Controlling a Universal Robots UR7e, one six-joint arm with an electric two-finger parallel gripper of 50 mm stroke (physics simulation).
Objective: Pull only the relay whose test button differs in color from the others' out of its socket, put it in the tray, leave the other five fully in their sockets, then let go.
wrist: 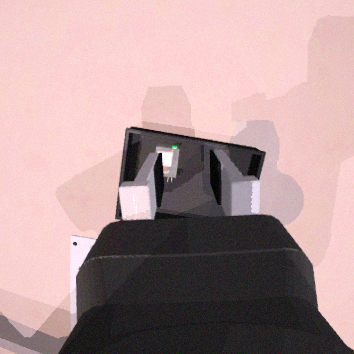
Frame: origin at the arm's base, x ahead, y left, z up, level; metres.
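Where they show: gripper, fingertip midpoint: (186, 167).
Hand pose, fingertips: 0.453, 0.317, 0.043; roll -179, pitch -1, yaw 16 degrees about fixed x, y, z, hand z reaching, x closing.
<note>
After its pixels a point has its place, as x, y, z.
The relay (170, 159) @(0.447, 0.288, -0.107) with the green test button lies in the dark tray (131, 155) @(0.398, 0.278, -0.128), left of the tray's middle. It is a small pale, partly clear block; its green button shows at its upper end and thin metal pins point toward the bottom of the view, so it seems to lie on its side. My gripper (186, 167) @(0.453, 0.317, 0.043) is open over the tray, with no object between its fingers. The left finger partly overlaps the relay in the view. The near part of the tray is hidden behind the gripper body. The sockets and the other five relays do not show.
A white plate (81, 246) @(0.352, 0.131, -0.129) with a dark hole near its corner shows at the lower left, partly hidden by the gripper body. The tray's raised walls stand around the fingers. The tabletop (75, 60) @(0.308, 0.377, -0.132) is pink, with shadows of the arm and gripper across it.
</note>
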